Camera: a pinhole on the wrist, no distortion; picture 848 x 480 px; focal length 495.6 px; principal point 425.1 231.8 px. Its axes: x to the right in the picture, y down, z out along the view. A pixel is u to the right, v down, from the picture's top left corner.
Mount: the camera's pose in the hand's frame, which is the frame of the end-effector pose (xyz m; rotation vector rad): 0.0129 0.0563 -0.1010 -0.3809 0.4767 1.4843
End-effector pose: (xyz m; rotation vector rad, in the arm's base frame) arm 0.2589 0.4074 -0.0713 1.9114 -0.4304 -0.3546
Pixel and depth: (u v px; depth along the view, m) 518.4 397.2 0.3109
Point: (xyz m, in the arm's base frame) 0.1031 0.2311 0.1367
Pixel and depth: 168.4 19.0 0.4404
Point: 0.2818 -0.0393 -0.1455
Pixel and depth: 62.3 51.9 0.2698
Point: 0.2672 0.1559 -0.1377
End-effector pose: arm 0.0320 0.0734 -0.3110 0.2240 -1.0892 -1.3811
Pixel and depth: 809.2 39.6 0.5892
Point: 0.3657 0.0767 0.4262
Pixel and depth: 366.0 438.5 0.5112
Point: -0.0188 0.4559 0.0049
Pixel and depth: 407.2 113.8 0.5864
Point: -0.0676 0.1746 0.2290
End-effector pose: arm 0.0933 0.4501 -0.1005 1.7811 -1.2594 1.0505
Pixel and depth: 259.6 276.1 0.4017
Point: 0.0143 0.1315 -0.2168
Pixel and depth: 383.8 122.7 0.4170
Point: -0.0513 0.0972 -0.0721
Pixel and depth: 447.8 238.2 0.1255
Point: -0.0233 0.4047 -0.0721
